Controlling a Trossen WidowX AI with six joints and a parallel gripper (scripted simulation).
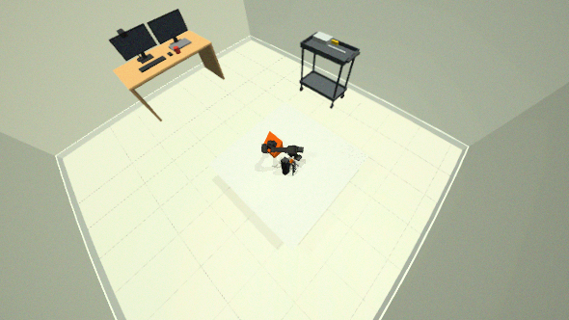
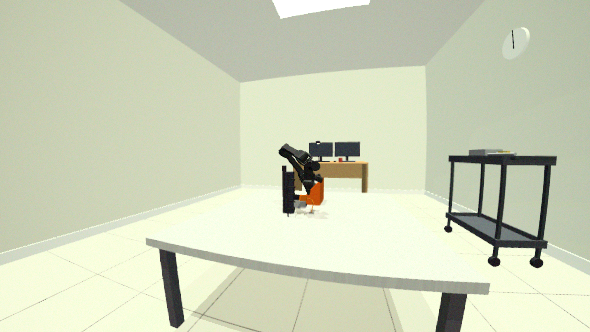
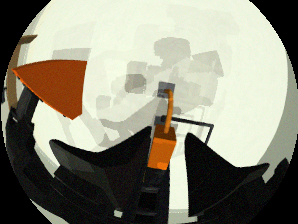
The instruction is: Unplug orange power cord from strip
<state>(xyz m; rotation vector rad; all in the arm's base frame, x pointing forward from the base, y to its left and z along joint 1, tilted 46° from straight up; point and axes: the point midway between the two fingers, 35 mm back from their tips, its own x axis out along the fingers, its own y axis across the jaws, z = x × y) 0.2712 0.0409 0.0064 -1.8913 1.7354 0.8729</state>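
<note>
Right now the orange plug is 1 cm ahead of my gripper tip, 5 cm to the right of it and 1 cm below it.
</note>
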